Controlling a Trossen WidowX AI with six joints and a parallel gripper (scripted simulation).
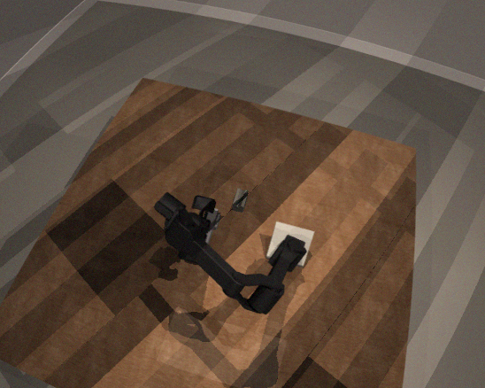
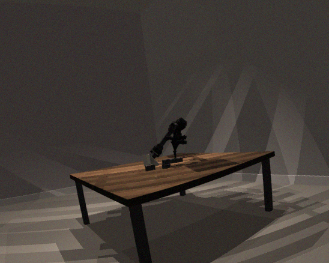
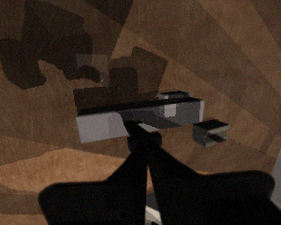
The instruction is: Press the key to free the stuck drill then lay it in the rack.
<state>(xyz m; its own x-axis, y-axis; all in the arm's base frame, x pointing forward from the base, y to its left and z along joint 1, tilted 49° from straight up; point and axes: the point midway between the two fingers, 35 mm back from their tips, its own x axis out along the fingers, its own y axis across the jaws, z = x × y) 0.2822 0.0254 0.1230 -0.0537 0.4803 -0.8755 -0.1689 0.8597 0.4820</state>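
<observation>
Right now the dark key is 30 mm below my gripper tip. Round my gripper tip: drill 10 mm ahead, 60 mm to the right, 80 mm below; then grey drill block 40 mm to the right, 80 mm below; then rack 50 mm behind, 210 mm to the right, 100 mm below.
</observation>
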